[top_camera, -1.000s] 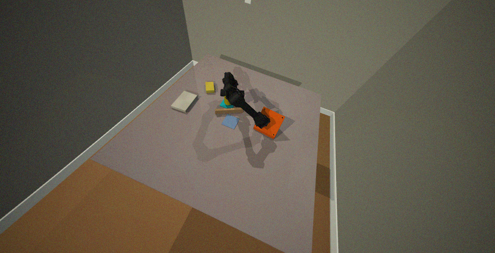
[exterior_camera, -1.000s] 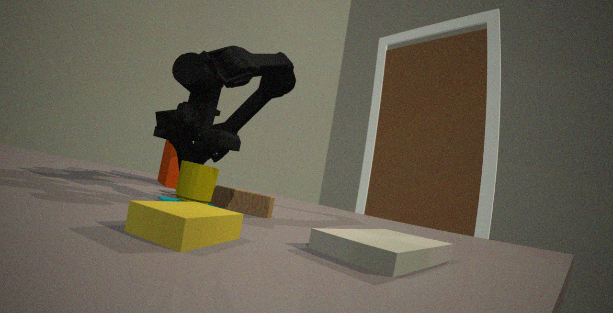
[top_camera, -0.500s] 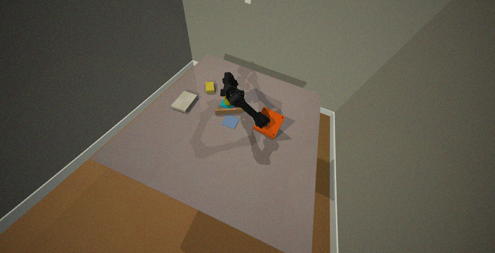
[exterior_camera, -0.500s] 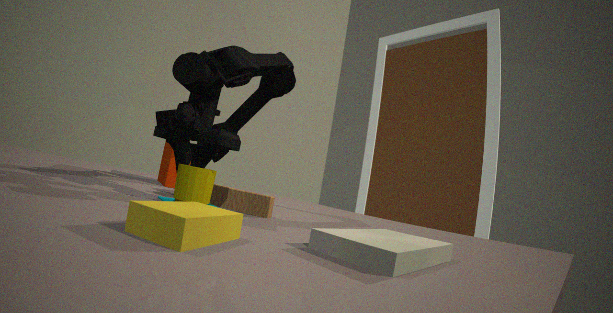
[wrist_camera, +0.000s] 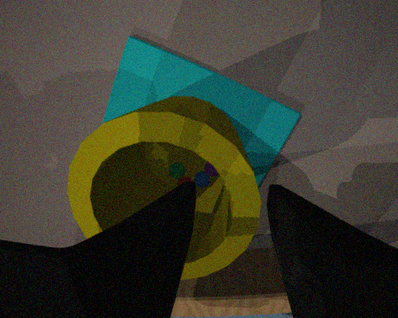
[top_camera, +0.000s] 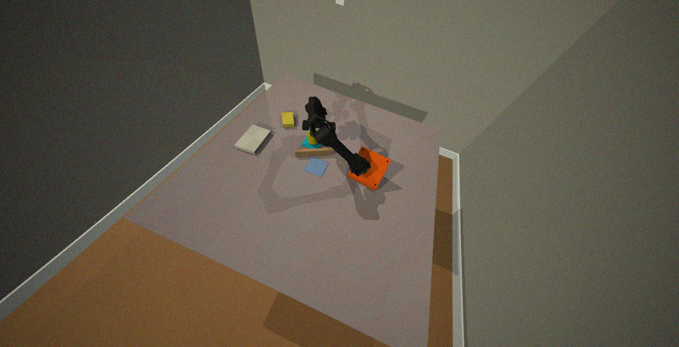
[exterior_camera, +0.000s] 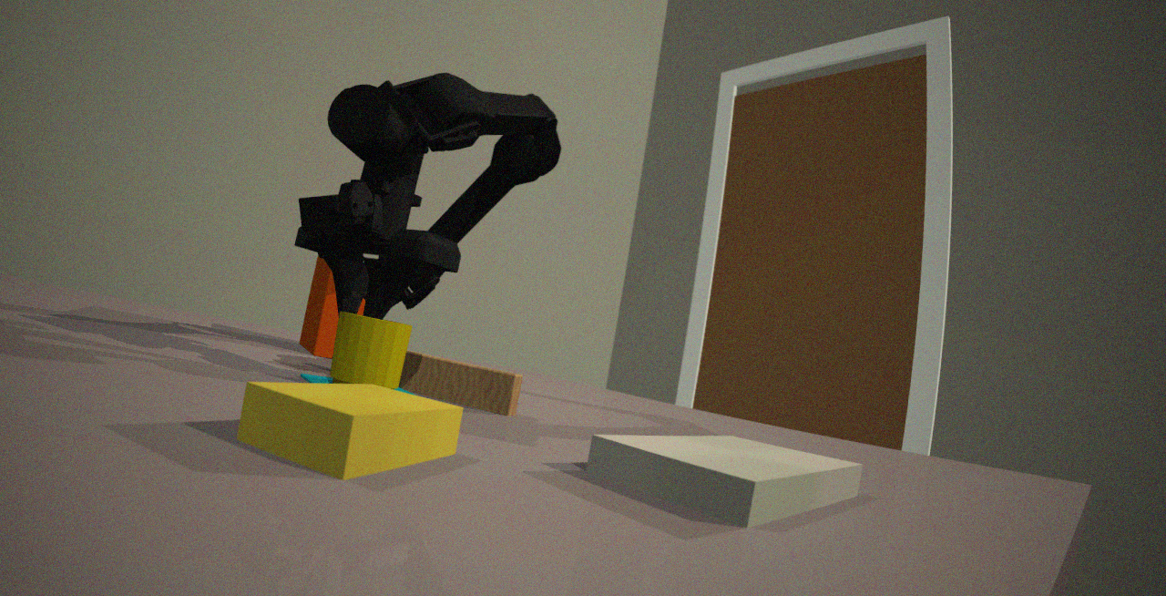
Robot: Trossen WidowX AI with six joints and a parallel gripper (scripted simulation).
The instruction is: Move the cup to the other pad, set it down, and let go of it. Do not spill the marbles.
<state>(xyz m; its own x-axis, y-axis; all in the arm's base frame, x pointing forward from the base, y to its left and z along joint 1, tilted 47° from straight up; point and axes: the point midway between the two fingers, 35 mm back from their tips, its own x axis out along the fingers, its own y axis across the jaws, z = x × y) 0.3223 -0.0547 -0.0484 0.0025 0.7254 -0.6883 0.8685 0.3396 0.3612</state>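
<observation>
Now: the cup 20 mm below my gripper tip, 20 mm ahead of it and 10 mm to the left of it. Also, from my gripper tip: wooden block 90 mm to the left, 40 mm below, 30 mm behind; red marble 40 mm below, 30 mm to the left, 10 mm ahead; cyan pad 60 mm below, 20 mm to the left, 20 mm ahead.
</observation>
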